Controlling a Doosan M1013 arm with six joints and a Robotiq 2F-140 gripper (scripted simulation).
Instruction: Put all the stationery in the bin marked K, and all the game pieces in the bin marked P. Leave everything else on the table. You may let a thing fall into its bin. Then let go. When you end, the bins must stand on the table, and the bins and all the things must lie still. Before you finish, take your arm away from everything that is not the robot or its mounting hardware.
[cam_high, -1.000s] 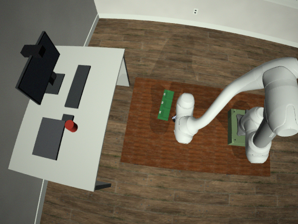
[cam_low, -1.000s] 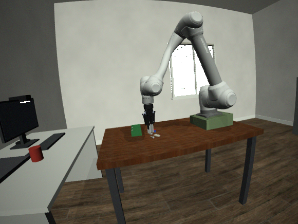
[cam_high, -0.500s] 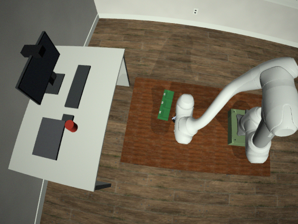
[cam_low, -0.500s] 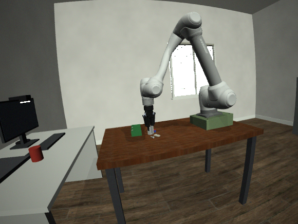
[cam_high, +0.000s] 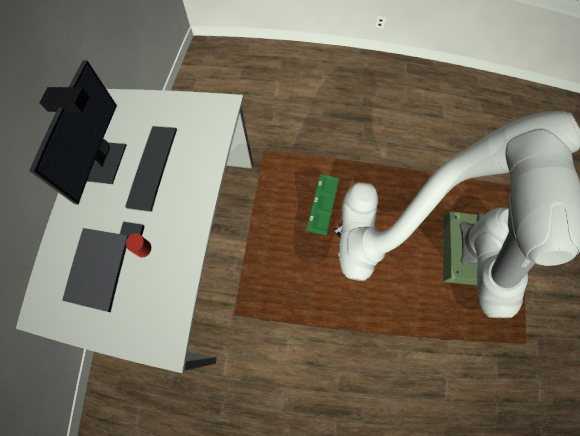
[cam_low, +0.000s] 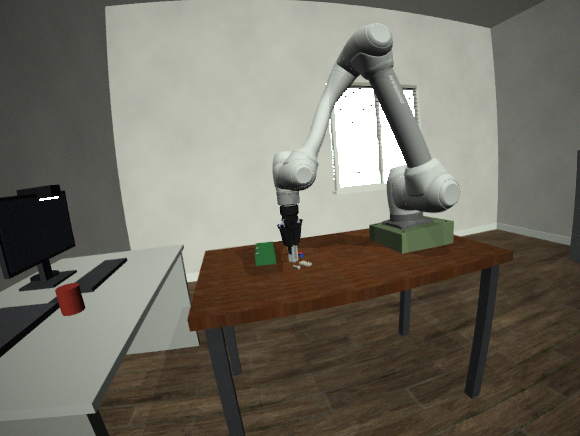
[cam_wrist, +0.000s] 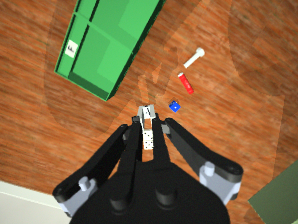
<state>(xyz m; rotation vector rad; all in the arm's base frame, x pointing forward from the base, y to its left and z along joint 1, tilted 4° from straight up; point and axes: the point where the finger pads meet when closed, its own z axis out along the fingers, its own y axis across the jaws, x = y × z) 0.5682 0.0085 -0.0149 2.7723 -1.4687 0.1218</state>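
My gripper is now 3 cm past the white domino, 6 cm to the right of it and 3 cm above it. From my hand the other things lie so: blue die 4 cm behind, 4 cm to the right, 3 cm below; then red piece 4 cm behind, 8 cm to the right, 3 cm below.
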